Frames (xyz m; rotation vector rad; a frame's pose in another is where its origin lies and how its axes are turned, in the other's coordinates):
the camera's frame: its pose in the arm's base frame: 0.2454 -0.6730 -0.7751 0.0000 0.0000 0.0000
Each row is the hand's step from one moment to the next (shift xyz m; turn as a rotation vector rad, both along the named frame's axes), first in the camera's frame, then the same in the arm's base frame.
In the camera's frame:
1: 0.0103 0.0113 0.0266 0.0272 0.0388 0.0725
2: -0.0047 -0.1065 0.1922 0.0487 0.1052 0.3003
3: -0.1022 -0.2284 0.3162 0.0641 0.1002 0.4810
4: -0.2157 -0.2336 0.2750 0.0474 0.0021 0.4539
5: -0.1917 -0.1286 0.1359 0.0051 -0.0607 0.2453
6: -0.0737 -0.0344 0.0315 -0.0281 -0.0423 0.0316
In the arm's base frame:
1: 0.0103 0.0113 0.0266 0.0272 0.0388 0.0725
2: -0.0047 -0.1065 0.1922 0.0487 0.1052 0.3003
3: -0.1022 -0.2284 0.3162 0.0641 0.1002 0.4810
4: -0.2157 -0.2336 0.2750 0.0474 0.0021 0.4539
5: -0.1917 -0.1286 0.1359 0.0051 -0.0607 0.2453
6: -0.0737 -0.0344 0.0315 -0.0281 -0.0423 0.0316

